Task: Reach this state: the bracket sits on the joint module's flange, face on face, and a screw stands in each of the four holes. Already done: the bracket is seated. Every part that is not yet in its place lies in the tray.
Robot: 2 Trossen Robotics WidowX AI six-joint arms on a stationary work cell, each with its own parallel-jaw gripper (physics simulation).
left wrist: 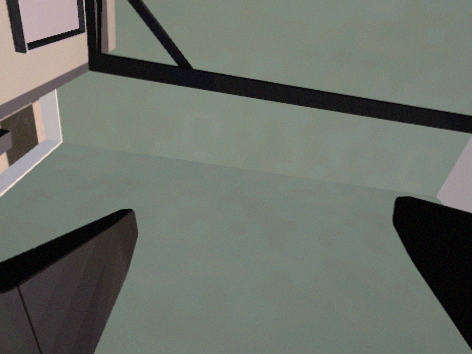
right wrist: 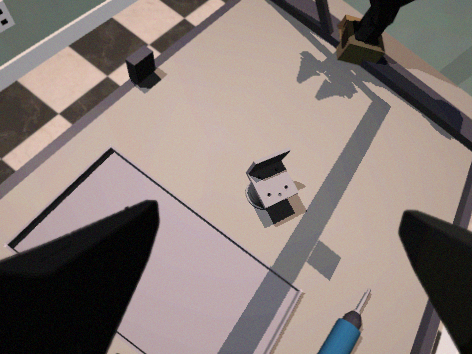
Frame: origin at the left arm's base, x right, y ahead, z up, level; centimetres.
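Seen in the pictures: left gripper, fingertip midpoint: (left wrist: 263, 215); right gripper, fingertip midpoint: (right wrist: 278, 216); left arm's base, link origin: (right wrist: 365, 33).
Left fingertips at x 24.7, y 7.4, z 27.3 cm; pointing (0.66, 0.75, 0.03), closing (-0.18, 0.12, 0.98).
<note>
Offsets run from my left fingertips to a thing's top centre. "spot": to the spot under its first point.
In the right wrist view, the pale L-shaped bracket (right wrist: 275, 185) sits on the joint module @[dx -0.3, dy +36.5, dz -26.6 cm] (right wrist: 254, 196), with one leg rising at its far side. Small holes show in its pale face; whether any holds a screw I cannot tell. The module is mostly hidden under the bracket. The pale tray @[dx +15.8, dy +52.1, dz -31.3 cm] (right wrist: 175, 240) (left wrist: 52, 20) has dark-edged walls; no screws can be made out in its visible part. My right gripper (right wrist: 278, 216) is open and empty, above the table, with the bracket in view between its fingers. My left gripper (left wrist: 263, 215) is open and empty, pointing past the table's edge.
A blue-handled screwdriver @[spot: dx -13.5, dy +60.2, dz -29.3 cm] (right wrist: 341, 335) lies at the lower right of the right wrist view. A small black block @[dx +25.9, dy +14.7, dz -27.2 cm] (right wrist: 141, 66) stands by the table's edge. A black frame bar (left wrist: 280, 92) crosses the left wrist view. A dark arm part (right wrist: 377, 22) shows at the upper right.
</note>
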